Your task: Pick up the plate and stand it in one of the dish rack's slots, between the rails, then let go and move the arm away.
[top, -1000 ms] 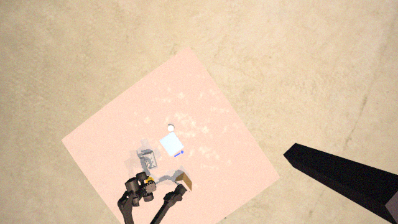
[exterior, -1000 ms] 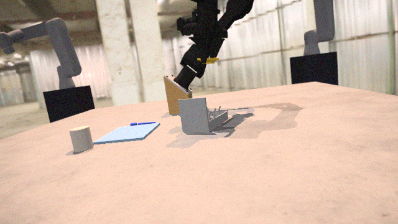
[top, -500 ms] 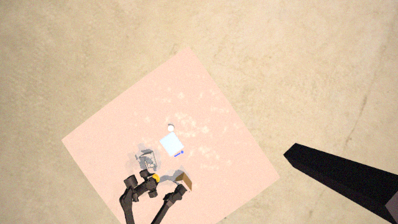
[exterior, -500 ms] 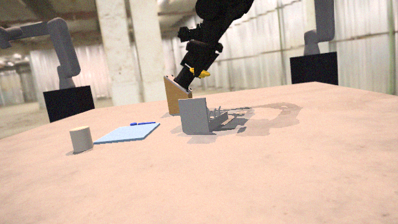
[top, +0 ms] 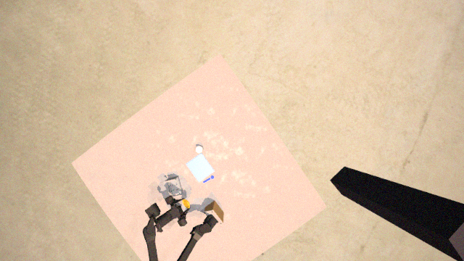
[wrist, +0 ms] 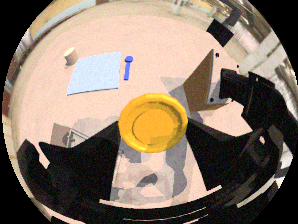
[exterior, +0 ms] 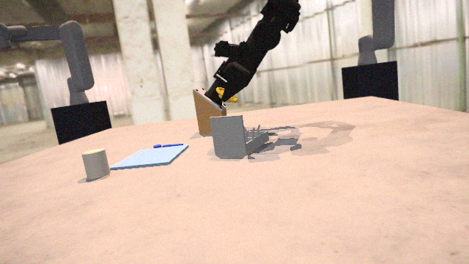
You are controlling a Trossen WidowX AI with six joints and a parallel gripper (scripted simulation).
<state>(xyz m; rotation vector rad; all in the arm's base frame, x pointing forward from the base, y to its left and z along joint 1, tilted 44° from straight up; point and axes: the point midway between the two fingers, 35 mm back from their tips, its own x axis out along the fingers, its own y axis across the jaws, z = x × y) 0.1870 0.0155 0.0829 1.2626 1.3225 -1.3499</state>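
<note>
The grey dish rack is 120 mm ahead of my gripper tip, 80 mm below it and 30 mm to the left of it. Round my gripper tip: light blue mat 180 mm to the right, 100 mm below, 100 mm ahead; then yellow plate 10 mm above; then blue spoon 170 mm to the right, 100 mm below, 10 mm ahead.
</note>
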